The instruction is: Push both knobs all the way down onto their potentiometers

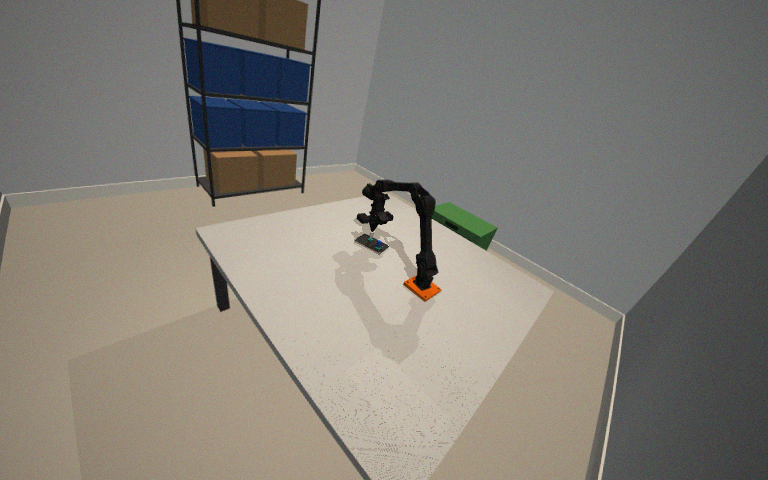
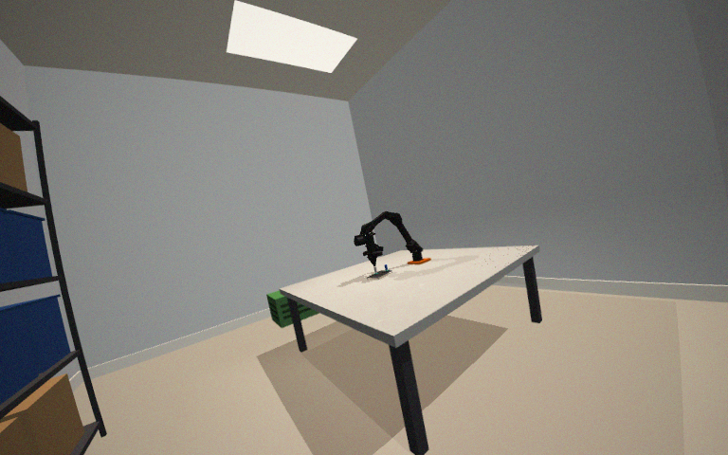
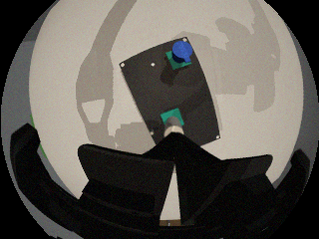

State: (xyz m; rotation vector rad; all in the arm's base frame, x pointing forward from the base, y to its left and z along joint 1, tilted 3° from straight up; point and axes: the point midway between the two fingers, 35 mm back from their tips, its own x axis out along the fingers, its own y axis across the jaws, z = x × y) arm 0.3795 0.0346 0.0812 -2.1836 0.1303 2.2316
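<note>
Now: gripper tip 2 cm above the white knob. From my gripper tip the other things lie so: blue knob (8 cm behind, 1 cm to the left, 2 cm below).
</note>
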